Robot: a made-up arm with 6 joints. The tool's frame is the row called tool.
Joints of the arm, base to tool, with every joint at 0 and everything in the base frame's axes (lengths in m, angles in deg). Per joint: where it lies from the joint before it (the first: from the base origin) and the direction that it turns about. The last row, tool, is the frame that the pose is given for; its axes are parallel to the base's.
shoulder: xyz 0 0 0.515 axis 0 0 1
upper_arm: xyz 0 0 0 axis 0 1 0
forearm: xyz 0 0 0.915 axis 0 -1 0
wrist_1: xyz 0 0 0 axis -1 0 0
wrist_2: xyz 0.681 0 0 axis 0 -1 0
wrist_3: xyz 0 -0.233 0 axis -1 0 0
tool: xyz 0 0 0
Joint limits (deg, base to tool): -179.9..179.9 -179.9..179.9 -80..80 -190..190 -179.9..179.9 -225..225
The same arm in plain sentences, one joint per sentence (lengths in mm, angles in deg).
The arm has six revolute joints in a row. What follows holds with every joint at zero, and every direction is one of the base frame's. Joint 1 lies 515.0 mm along +z from the base frame's origin and rotates about +z, from -179.90 to 179.90 deg. Joint 2 lies at the same point as joint 1 and rotates about +y, from -179.90 to 179.90 deg. Joint 3 lies 915.0 mm along +z from joint 2 and rotates about -y, from -80.00 to 80.00 deg. Joint 4 lies at the same point as joint 3 and rotates about -x, from -190.00 to 190.00 deg. Joint 5 lies 681.0 mm along +x from joint 4 and rotates about -y, from -179.90 to 179.90 deg. Joint 6 lies 233.0 mm along -y from joint 5 and rotates about -x, from -225.00 to 225.00 deg. The tool frame, which is the frame that the pose is given for, lies at the same point as joint 6; its axes are parallel to the base frame's.
